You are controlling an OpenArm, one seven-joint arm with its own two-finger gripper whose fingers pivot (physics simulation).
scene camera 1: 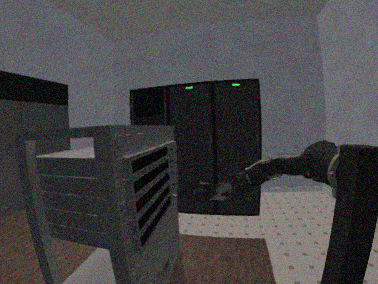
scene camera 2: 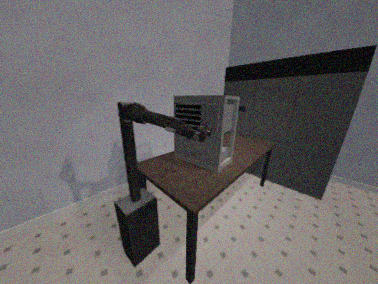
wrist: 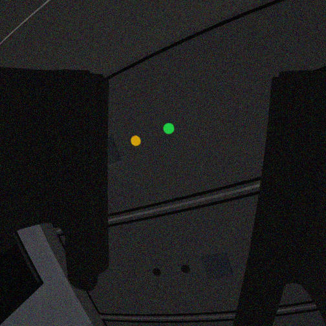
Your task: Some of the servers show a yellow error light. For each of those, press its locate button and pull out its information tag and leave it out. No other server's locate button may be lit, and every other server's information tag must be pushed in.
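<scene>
The grey server chassis (scene camera 1: 112,150) (scene camera 2: 187,150) has stacked front grilles (scene camera 1: 151,187) (scene camera 2: 188,116). In the wrist view, one server front has a yellow light (wrist: 135,140) and a green light (wrist: 168,128); a dark square at their left is partly hidden by the left finger. The panel below has two unlit round spots (wrist: 156,271) (wrist: 185,268) and a dark bluish square (wrist: 217,265). My gripper (scene camera 1: 209,192) (scene camera 2: 207,131) (wrist: 179,195) is partly open and holds nothing, its fingers apart in front of these panels. Information tags cannot be made out clearly; the scene views are dim and grainy.
The chassis stands on a brown table (scene camera 1: 225,260) (scene camera 2: 172,182). The arm's black post (scene camera 2: 131,165) stands beside the table on a dark pedestal (scene camera 2: 137,227). Black cabinets (scene camera 1: 192,150) with green strips stand behind. A grey wall panel (scene camera 2: 300,120) is at the right in scene view 2.
</scene>
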